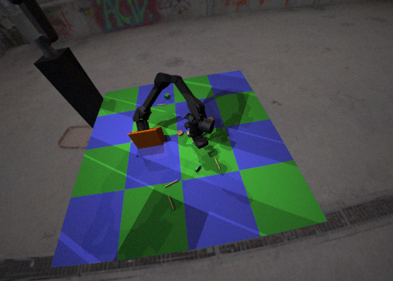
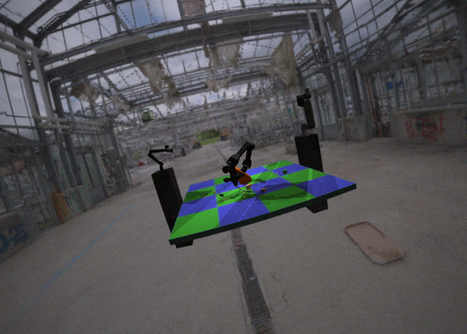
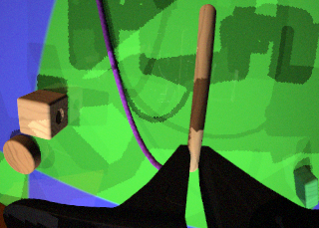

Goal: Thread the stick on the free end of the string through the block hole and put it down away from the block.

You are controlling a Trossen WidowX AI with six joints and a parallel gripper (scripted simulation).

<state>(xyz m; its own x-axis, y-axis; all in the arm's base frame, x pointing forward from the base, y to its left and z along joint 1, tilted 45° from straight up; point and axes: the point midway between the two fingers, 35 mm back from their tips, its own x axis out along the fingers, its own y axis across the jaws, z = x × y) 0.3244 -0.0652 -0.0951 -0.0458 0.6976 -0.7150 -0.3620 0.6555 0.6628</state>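
Right now the thin wooden stick is 1 cm to the left of my gripper tip and 1 cm ahead of it. The rest, counted from my gripper tip: round wooden button: 21 cm to the left, 12 cm ahead, 5 cm below; then purple string: right at my gripper tip; then wooden block: 11 cm to the left, 4 cm below, 4 cm behind.
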